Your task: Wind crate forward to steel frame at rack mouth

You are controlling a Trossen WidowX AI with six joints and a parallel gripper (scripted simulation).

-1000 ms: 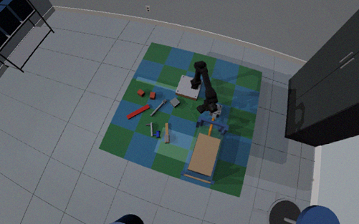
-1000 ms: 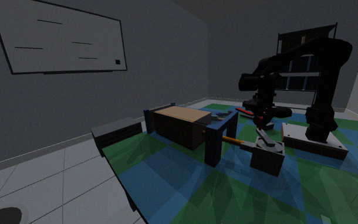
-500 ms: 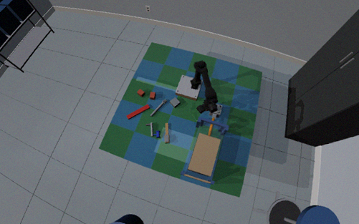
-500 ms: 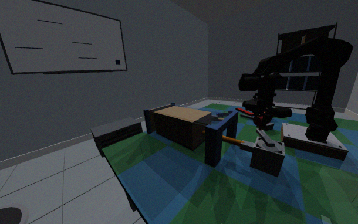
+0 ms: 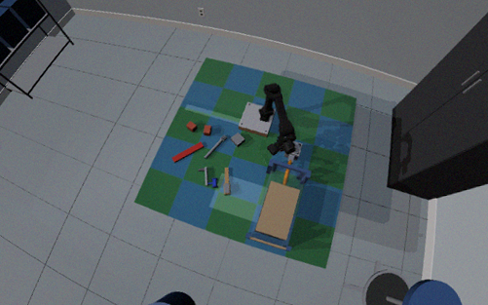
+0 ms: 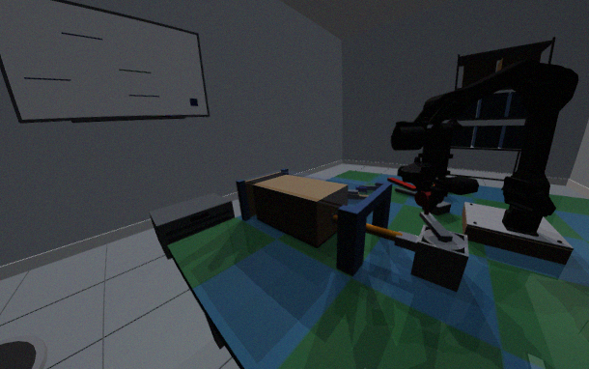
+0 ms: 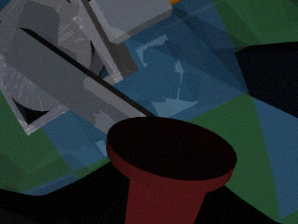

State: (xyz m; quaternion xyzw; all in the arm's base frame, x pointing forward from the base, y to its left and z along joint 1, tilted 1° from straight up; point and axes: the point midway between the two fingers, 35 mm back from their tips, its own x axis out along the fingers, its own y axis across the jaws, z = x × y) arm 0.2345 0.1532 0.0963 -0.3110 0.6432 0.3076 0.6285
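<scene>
Right now the grey crank arm is 2 cm behind my gripper tip, 3 cm to the left of it and 1 cm below it. The rest, counted from my gripper tip: red knob: 2 cm above; blue steel frame: 12 cm ahead, 8 cm to the left, 1 cm below; grey winch: 6 cm behind, 8 cm to the left, 8 cm below.
</scene>
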